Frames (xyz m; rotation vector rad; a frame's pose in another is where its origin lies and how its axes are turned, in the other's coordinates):
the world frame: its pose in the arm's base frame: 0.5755 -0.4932 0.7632 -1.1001 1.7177 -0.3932
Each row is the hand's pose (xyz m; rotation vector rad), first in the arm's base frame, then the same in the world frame.
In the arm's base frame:
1: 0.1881 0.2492 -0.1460 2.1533 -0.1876 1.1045
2: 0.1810 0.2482 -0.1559 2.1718 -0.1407 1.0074
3: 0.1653 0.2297 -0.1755 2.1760 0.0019 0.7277
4: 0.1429 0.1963 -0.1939 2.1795 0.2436 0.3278
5: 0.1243 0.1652 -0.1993 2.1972 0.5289 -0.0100
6: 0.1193 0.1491 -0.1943 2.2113 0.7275 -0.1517
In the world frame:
1: -0.0571 1.2139 0.2262 -0.7592 0.9050 -2.1848
2: -0.0501 1.2237 0.2240 -0.8582 0.8678 -2.2101
3: -0.0226 1.2351 0.2145 -1.1541 0.7786 -2.2807
4: 0.0167 1.2410 0.1952 -1.5704 0.5375 -2.3625
5: 0.0465 1.2373 0.1742 -1.8742 0.1581 -2.4327
6: 0.0571 1.2277 0.1640 1.9205 0.1074 2.4433

